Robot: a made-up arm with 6 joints.
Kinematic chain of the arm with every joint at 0, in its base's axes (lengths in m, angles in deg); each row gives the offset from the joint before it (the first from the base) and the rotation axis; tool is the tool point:
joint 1: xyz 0 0 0.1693 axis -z
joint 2: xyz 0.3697 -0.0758 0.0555 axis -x
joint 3: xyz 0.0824 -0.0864 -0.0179 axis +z
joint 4: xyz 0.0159 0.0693 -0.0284 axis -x
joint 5: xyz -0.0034 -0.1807 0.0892 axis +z
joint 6: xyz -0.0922 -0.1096 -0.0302 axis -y
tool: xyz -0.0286 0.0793 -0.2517
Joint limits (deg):
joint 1: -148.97..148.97
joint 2: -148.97..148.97
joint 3: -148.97..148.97
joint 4: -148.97..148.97
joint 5: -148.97..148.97
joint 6: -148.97..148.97
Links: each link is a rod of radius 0.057 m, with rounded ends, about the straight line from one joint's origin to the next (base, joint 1, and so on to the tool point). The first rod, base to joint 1, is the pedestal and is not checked.
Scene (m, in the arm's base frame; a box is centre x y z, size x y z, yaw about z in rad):
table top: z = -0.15
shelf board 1: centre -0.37 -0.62 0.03 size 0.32 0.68 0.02 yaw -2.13
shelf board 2: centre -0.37 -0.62 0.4 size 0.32 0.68 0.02 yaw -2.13
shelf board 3: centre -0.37 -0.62 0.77 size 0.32 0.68 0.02 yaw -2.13
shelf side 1: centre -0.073 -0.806 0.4 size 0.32 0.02 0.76 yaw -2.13
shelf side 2: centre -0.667 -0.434 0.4 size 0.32 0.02 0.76 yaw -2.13
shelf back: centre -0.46 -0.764 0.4 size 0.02 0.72 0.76 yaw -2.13
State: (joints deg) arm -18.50 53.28 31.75 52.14 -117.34 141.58
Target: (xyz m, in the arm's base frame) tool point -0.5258 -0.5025 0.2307
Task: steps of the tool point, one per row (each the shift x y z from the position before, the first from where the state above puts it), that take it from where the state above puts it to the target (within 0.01 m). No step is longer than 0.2 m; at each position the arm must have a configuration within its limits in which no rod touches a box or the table.
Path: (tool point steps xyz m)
1: 0.0556 -0.1337 0.0603
2: 0.0118 -0.1585 0.0350
3: -0.0398 -0.1614 0.0062
4: -0.0880 -0.1409 -0.0231
5: -0.1226 -0.1017 -0.0502
6: -0.1368 -0.0518 -0.0719
7: -0.1287 -0.0024 -0.0864
8: -0.0808 -0.0408 0.0032
9: -0.0890 -0.0182 -0.0085
10: -0.0958 0.0115 -0.0211
11: -0.0969 0.0472 -0.0310

